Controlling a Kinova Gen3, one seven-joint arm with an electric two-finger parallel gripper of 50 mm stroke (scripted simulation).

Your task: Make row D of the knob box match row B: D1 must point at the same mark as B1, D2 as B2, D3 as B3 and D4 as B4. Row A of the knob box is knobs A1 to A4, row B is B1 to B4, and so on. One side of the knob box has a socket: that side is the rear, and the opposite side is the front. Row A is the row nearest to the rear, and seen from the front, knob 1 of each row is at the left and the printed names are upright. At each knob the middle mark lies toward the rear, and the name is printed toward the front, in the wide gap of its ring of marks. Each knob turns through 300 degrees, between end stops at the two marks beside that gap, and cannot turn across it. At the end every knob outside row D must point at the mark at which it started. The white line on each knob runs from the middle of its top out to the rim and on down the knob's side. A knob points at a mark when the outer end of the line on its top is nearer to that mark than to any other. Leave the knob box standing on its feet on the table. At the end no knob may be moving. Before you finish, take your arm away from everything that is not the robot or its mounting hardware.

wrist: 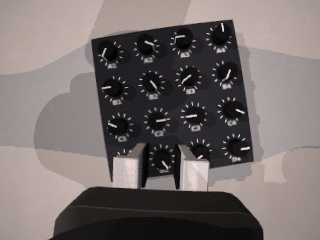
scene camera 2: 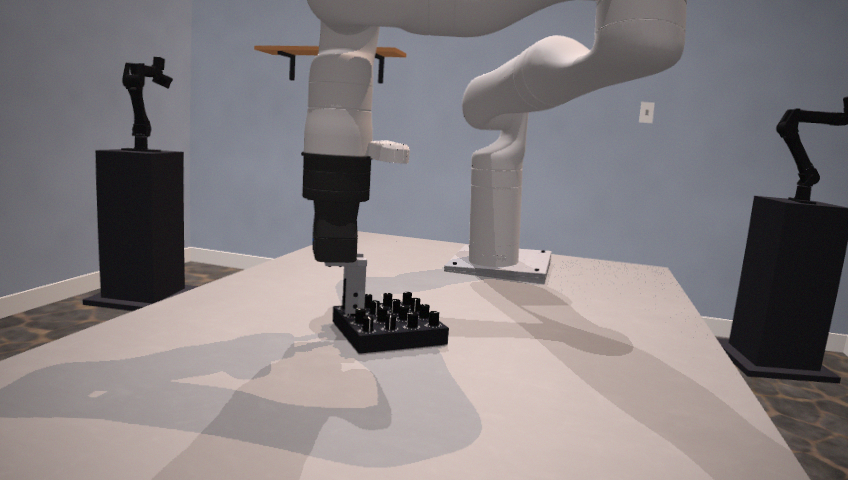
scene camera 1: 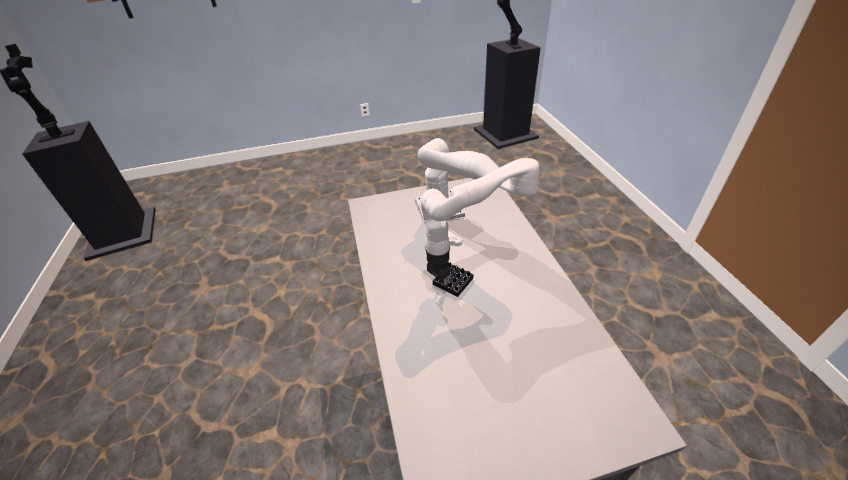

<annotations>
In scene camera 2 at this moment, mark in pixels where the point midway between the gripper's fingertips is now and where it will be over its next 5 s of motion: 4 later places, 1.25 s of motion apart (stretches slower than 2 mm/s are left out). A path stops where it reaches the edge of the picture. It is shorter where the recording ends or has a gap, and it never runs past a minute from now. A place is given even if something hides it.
My gripper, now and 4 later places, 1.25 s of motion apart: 353, 309; 354, 278; 364, 275; 370, 273; 369, 299
</annotations>
